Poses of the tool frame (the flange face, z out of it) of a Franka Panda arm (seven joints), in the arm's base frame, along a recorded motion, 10 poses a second.
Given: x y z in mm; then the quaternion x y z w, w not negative.
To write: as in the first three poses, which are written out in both.
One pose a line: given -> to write
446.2 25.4 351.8 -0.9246 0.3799 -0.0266 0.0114 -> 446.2 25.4 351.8 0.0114 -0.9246 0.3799 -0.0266
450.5 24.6 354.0 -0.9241 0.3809 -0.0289 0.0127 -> 450.5 24.6 354.0 0.0127 -0.9241 0.3809 -0.0289
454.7 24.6 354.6 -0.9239 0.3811 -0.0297 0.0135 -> 454.7 24.6 354.6 0.0135 -0.9239 0.3811 -0.0297
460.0 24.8 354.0 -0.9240 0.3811 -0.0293 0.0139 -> 460.0 24.8 354.0 0.0139 -0.9240 0.3811 -0.0293
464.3 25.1 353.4 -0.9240 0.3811 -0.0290 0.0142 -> 464.3 25.1 353.4 0.0142 -0.9240 0.3811 -0.0290
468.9 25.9 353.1 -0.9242 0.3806 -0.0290 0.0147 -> 468.9 25.9 353.1 0.0147 -0.9242 0.3806 -0.0290
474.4 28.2 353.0 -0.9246 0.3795 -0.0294 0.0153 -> 474.4 28.2 353.0 0.0153 -0.9246 0.3795 -0.0294
